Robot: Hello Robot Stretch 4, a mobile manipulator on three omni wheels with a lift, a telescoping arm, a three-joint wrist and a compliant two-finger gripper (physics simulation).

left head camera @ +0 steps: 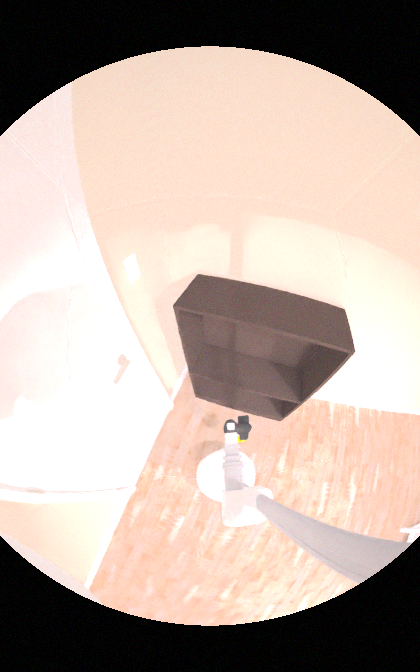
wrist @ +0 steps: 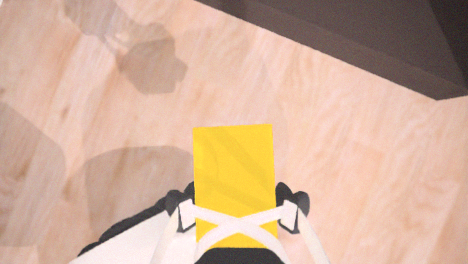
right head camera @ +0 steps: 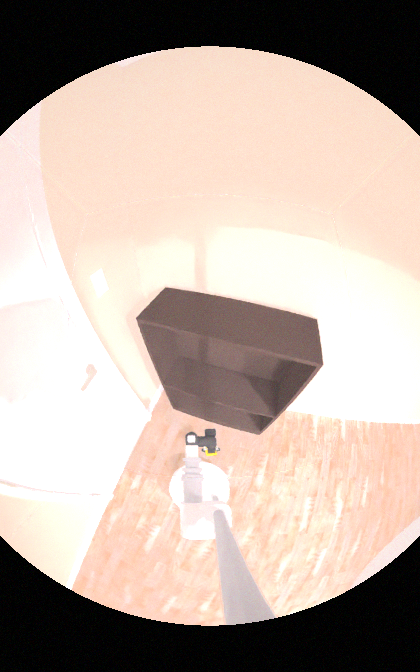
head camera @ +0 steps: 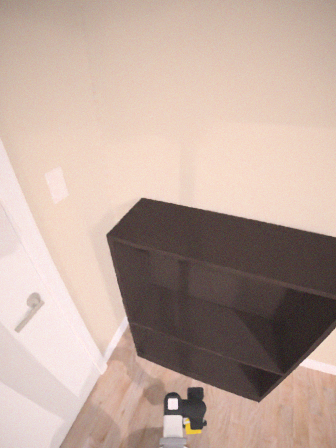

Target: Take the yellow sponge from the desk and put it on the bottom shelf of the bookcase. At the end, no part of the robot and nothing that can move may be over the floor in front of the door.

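Frame: origin at the robot's base, x ahead, y left, z up, level; centimetres.
Seen in the pictures: gripper, fingertip midpoint: [wrist: 238,197].
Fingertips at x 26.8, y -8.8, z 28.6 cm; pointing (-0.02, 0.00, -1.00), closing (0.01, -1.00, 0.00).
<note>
A point is followed by its place in that frame.
The yellow sponge [head camera: 193,427] [left head camera: 241,440] [right head camera: 211,454] [wrist: 234,170] {y -8.4, x 30.0, z 33.1 cm} is held between the two fingertips of my gripper [wrist: 238,197] {y -8.8, x 26.8, z 28.6 cm}, which is shut on it. In the wrist view the sponge sticks out past the fingertips, above the wood floor. The dark brown bookcase [head camera: 225,245] {y -17.7, x 63.6, z 103.3 cm} [left head camera: 270,306] [right head camera: 235,320] stands against the wall, in front of the gripper. Its bottom shelf [wrist: 380,35] {y -33.5, x 50.3, z 7.3 cm} shows at the upper right of the wrist view, apart from the sponge. In the head camera view most of the fingers are hidden under the dark wrist.
The white door [head camera: 45,345] {y 50.1, x 45.1, z 66.5 cm} [left head camera: 75,425] [right head camera: 55,430], with its handle [head camera: 30,311] {y 48.8, x 48.1, z 86.6 cm} [left head camera: 121,368] [right head camera: 89,376], is at the left, close to the bookcase's left side. My round white base [left head camera: 207,477] [right head camera: 177,487] stands on the wood floor behind the gripper.
</note>
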